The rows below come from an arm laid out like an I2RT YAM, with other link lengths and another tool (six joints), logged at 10 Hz.
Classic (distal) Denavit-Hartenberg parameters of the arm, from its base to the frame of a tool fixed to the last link. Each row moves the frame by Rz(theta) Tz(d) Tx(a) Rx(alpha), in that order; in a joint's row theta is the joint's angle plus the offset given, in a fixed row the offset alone. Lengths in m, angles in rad.
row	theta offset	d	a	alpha
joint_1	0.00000	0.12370	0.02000	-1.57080
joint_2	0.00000	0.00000	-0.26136	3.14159
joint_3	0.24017	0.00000	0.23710	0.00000
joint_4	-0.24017	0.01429	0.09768	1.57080
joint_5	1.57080	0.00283	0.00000	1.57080
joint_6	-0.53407	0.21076	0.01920	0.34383
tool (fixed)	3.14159	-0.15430	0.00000	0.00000
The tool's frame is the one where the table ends.
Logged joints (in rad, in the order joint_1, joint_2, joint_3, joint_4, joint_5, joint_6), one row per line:
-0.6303 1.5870 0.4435 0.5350 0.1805 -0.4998
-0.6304 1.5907 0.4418 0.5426 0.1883 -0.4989
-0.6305 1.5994 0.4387 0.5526 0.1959 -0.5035
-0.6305 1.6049 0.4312 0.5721 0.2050 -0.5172
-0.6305 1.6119 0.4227 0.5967 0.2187 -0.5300
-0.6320 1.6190 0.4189 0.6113 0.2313 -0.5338
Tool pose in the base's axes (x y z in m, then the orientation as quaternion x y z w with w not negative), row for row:
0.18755 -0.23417 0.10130 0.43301 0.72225 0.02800 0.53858
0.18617 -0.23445 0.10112 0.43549 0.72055 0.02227 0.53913
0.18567 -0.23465 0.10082 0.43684 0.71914 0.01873 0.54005
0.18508 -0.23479 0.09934 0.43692 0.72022 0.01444 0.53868
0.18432 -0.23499 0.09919 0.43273 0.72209 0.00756 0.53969
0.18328 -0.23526 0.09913 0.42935 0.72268 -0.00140 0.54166
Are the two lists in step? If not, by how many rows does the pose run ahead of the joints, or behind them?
The pose runs 1 row behind the joints: the pose in row i belongs to the joints in row i - 1.
